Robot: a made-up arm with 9 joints. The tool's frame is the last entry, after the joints. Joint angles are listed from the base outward. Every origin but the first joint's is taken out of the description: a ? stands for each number. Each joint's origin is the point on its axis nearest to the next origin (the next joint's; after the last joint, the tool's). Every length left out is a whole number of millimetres.
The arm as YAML. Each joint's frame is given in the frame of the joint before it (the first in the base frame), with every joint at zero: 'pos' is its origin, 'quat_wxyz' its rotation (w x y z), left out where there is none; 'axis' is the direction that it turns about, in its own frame. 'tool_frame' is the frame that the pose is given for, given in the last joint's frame.
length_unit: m
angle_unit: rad
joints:
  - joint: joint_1
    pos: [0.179, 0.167, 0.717]
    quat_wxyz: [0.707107, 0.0, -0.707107, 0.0]
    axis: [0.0, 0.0, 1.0]
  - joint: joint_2
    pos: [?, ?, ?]
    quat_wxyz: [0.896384, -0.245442, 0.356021, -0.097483]
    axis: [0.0, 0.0, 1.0]
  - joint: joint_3
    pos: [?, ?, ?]
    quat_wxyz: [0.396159, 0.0, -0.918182, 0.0]
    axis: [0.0, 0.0, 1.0]
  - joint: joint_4
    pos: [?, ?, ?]
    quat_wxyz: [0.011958, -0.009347, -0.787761, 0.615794]
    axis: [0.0, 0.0, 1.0]
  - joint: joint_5
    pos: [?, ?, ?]
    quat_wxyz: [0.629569, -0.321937, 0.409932, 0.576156]
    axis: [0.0, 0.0, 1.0]
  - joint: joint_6
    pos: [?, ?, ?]
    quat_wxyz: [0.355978, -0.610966, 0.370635, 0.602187]
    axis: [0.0, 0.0, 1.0]
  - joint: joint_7
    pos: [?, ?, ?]
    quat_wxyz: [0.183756, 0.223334, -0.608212, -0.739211]
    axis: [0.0, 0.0, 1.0]
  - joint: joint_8
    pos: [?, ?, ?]
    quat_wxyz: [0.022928, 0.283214, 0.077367, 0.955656]
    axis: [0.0, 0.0, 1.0]
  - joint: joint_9
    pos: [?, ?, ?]
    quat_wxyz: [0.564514, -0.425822, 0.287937, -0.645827]
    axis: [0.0, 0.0, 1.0]
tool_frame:
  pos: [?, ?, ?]
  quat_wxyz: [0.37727, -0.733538, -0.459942, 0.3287]
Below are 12 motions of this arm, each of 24 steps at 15 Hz.
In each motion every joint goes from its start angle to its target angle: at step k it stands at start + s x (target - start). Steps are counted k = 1, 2, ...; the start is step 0. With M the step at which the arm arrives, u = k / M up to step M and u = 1 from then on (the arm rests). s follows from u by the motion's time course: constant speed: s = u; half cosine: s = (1 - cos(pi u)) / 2; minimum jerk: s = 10 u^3 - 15 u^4 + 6 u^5.
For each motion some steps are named. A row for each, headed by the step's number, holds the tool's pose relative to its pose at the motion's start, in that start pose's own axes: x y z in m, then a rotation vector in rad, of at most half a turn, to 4 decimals.
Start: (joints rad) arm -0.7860 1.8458 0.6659 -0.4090 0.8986 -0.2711 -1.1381 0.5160 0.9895
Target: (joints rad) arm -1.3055 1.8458 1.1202 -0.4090 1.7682 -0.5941 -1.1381 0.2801 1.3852
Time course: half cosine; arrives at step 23
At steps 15, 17, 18, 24:
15: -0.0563 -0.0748 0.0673 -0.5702 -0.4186 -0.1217
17: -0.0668 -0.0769 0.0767 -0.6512 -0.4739 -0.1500
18: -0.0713 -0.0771 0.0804 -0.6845 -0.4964 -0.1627
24: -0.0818 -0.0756 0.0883 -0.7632 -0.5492 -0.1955

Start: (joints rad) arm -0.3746 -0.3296 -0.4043 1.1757 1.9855 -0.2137 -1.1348 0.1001 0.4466
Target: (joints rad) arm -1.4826 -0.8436 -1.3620 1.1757 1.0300 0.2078 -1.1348 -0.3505 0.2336
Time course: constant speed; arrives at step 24
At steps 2, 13, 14, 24:
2: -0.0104 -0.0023 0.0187 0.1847 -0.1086 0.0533
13: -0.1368 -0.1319 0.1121 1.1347 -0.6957 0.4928
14: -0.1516 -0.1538 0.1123 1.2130 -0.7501 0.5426
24: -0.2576 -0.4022 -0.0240 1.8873 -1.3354 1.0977

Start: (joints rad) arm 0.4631 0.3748 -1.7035 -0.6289 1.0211 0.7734 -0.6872 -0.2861 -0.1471
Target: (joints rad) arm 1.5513 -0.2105 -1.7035 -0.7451 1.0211 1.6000 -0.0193 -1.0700 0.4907
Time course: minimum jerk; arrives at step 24
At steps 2, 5, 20, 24:
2: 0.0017 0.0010 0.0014 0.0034 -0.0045 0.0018
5: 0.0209 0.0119 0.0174 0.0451 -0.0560 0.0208
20: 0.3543 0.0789 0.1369 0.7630 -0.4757 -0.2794
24: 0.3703 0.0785 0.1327 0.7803 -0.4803 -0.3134

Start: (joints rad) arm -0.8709 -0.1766 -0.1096 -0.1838 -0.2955 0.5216 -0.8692 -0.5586 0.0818
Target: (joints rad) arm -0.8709 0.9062 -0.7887 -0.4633 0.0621 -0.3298 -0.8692 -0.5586 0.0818
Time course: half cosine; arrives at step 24
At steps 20, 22, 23, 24:
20: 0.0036 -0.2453 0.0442 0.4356 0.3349 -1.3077
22: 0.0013 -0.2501 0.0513 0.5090 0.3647 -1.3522
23: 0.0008 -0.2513 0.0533 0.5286 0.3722 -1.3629
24: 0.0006 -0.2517 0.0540 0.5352 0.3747 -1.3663

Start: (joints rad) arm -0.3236 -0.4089 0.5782 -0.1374 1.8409 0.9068 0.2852 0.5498 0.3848
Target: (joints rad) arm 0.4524 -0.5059 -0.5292 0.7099 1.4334 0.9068 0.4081 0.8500 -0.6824
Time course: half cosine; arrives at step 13
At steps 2, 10, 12, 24:
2: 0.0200 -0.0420 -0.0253 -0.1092 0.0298 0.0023
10: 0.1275 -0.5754 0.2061 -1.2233 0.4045 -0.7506
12: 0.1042 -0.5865 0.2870 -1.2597 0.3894 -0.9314
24: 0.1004 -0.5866 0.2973 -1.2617 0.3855 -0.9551

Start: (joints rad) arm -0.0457 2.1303 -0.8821 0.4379 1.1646 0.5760 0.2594 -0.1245 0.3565
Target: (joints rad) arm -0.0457 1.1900 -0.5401 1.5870 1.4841 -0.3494 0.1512 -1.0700 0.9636
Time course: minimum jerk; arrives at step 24
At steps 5, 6, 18, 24:
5: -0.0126 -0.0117 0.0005 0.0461 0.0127 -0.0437
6: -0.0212 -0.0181 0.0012 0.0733 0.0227 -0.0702
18: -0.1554 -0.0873 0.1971 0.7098 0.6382 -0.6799
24: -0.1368 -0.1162 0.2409 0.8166 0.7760 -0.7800

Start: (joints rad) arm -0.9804 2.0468 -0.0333 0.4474 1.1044 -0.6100 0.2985 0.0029 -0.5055
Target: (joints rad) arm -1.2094 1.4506 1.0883 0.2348 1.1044 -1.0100 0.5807 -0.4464 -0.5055
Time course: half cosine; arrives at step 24
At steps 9, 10, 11, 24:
9: 0.0438 0.0824 0.1236 0.2463 -0.5187 0.1433
10: 0.0442 0.0922 0.1569 0.2793 -0.6329 0.1646
11: 0.0411 0.0998 0.1930 0.3072 -0.7540 0.1837
24: -0.1426 0.0903 0.4812 0.2646 -1.8884 0.2001

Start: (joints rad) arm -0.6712 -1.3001 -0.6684 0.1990 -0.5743 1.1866 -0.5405 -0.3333 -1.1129
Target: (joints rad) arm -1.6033 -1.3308 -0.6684 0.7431 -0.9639 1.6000 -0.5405 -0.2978 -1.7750
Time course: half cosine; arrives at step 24
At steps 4, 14, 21, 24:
4: 0.0168 0.0175 -0.0164 0.0197 0.0625 0.0767
14: 0.0814 0.1919 -0.1653 0.2328 0.5877 0.7463
21: 0.0557 0.2995 -0.2376 0.3976 0.8792 1.1661
24: 0.0503 0.3112 -0.2442 0.4183 0.9106 1.2154

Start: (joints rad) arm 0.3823 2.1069 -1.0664 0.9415 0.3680 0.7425 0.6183 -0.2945 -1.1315
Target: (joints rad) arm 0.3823 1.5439 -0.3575 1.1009 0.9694 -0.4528 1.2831 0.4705 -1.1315
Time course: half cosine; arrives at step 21
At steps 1, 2, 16, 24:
1: -0.0001 -0.0041 0.0003 -0.0016 -0.0005 -0.0064
2: -0.0005 -0.0161 0.0011 -0.0065 -0.0019 -0.0256
16: -0.1128 -0.4301 0.0414 -0.2504 -0.1539 -0.7336
24: -0.1273 -0.4546 0.0513 -0.2639 -0.2126 -0.7806

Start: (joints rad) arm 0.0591 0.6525 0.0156 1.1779 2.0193 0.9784 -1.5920 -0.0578 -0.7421
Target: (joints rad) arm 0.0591 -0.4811 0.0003 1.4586 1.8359 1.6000 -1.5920 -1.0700 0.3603
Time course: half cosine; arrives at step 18
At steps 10, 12, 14, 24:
10: -0.3824 0.1232 0.4070 0.9687 -0.8178 0.5324
12: -0.4956 0.0297 0.4997 1.3377 -0.9970 0.5427
14: -0.5720 -0.0741 0.5505 1.6572 -1.1145 0.5040
24: -0.6247 -0.1768 0.5741 1.9466 -1.1931 0.4348

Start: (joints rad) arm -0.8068 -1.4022 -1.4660 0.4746 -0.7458 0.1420 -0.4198 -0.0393 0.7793
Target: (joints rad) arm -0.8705 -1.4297 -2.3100 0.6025 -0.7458 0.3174 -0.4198 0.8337 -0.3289
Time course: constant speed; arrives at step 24
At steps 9, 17, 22, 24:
9: 0.0613 -0.1160 -0.0767 -0.5447 0.2536 0.1129
17: 0.1243 -0.2451 -0.0524 -1.0108 0.4966 0.0405
22: 0.1645 -0.3119 0.0105 -1.2746 0.6307 -0.0956
24: 0.1798 -0.3318 0.0447 -1.3708 0.6761 -0.1696

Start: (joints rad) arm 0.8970 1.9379 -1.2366 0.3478 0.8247 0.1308 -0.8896 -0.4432 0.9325
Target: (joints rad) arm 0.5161 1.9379 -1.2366 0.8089 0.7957 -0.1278 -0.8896 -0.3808 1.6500
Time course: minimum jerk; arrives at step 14
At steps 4, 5, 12, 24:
4: 0.0038 -0.0139 -0.0005 -0.0202 -0.1223 -0.1233
5: 0.0055 -0.0231 -0.0013 -0.0383 -0.2063 -0.2106
12: 0.0076 -0.0728 -0.0205 -0.2746 -0.7607 -0.8376
24: 0.0076 -0.0739 -0.0215 -0.2854 -0.7768 -0.8570

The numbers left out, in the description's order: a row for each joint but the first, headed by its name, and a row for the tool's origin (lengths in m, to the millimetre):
joint_2: -0.138 -0.024 0.0
joint_3: -0.306 -0.008 0.0
joint_4: -0.126 0.084 0.0
joint_5: -0.009 -0.006 0.0
joint_6: -0.127 -0.071 0.0
joint_7: -0.008 0.054 0.0
joint_8: 0.069 -0.021 0.0
joint_9: -0.029 -0.366 0.0
tool: -0.01 0.058 0.0

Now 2 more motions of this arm.
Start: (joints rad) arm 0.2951 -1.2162 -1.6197 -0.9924 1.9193 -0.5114 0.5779 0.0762 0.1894
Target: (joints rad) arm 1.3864 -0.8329 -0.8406 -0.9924 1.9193 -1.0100 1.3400 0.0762 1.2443
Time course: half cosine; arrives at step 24
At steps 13, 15, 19, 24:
13: 0.2202 0.3381 0.0572 0.4223 -1.0136 -0.5321
15: 0.2384 0.4144 0.1005 0.5340 -1.1575 -0.7465
19: 0.2463 0.5257 0.1885 0.6842 -1.2972 -1.1622
24: 0.2413 0.5734 0.2391 0.7325 -1.3175 -1.3962

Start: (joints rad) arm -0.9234 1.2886 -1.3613 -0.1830 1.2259 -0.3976 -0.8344 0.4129 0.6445
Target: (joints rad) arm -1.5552 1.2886 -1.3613 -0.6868 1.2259 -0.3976 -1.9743 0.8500 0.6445
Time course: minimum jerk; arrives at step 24
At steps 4, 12, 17, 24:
4: -0.0144 0.0008 -0.0004 0.0164 0.0231 0.0164
12: -0.1951 0.0079 0.0138 0.2455 0.2757 0.2559
17: -0.3170 0.0092 0.0385 0.4331 0.3984 0.4579
24: -0.3660 0.0096 0.0505 0.5189 0.4330 0.5499

